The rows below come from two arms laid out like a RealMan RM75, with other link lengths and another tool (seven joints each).
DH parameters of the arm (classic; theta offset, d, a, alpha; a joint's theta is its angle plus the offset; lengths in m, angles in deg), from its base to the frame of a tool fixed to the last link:
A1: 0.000 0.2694 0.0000 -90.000
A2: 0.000 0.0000 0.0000 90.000
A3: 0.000 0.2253 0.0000 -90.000
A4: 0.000 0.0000 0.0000 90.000
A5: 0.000 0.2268 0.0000 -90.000
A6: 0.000 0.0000 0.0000 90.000
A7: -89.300 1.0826 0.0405 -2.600
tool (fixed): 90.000 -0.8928 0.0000 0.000
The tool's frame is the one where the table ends.
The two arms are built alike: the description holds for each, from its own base.
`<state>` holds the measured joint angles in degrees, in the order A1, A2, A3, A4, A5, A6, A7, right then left.
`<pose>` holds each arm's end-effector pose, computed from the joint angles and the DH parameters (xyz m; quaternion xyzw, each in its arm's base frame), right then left.
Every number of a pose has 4 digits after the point. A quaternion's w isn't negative.
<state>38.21 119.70 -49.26 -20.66 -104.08 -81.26 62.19 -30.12 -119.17 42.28 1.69 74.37 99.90 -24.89</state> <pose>0.1690 0.3936 -0.0362 -0.9562 0.1327 0.2433 0.0946 -0.2321 0.3545 -0.0162 -0.7948 -0.0247 -0.5053 0.3352</pose>
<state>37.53 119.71 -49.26 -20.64 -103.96 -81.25 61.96 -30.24 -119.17 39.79 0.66 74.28 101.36 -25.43</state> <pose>0.1733 0.3916 -0.0360 -0.9553 0.1368 0.2434 0.0971 -0.2306 0.3546 -0.0106 -0.7789 -0.0330 -0.5227 0.3451</pose>
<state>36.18 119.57 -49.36 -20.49 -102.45 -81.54 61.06 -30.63 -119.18 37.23 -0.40 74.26 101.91 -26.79</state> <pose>0.1800 0.3889 -0.0318 -0.9512 0.1428 0.2520 0.1066 -0.2299 0.3567 -0.0073 -0.7644 -0.0491 -0.5378 0.3522</pose>
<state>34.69 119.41 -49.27 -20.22 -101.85 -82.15 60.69 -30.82 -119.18 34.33 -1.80 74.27 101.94 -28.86</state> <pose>0.1888 0.3837 -0.0295 -0.9478 0.1533 0.2571 0.1099 -0.2321 0.3581 -0.0058 -0.7482 -0.0763 -0.5526 0.3592</pose>
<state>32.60 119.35 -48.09 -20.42 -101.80 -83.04 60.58 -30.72 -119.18 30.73 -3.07 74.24 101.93 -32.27</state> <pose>0.2011 0.3777 -0.0243 -0.9420 0.1691 0.2645 0.1183 -0.2362 0.3592 -0.0032 -0.7253 -0.1131 -0.5722 0.3658</pose>
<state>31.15 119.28 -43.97 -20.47 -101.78 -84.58 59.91 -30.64 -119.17 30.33 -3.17 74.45 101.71 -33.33</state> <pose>0.2102 0.3773 -0.0096 -0.9296 0.1817 0.2877 0.1415 -0.2373 0.3589 -0.0043 -0.7234 -0.1225 -0.5745 0.3628</pose>
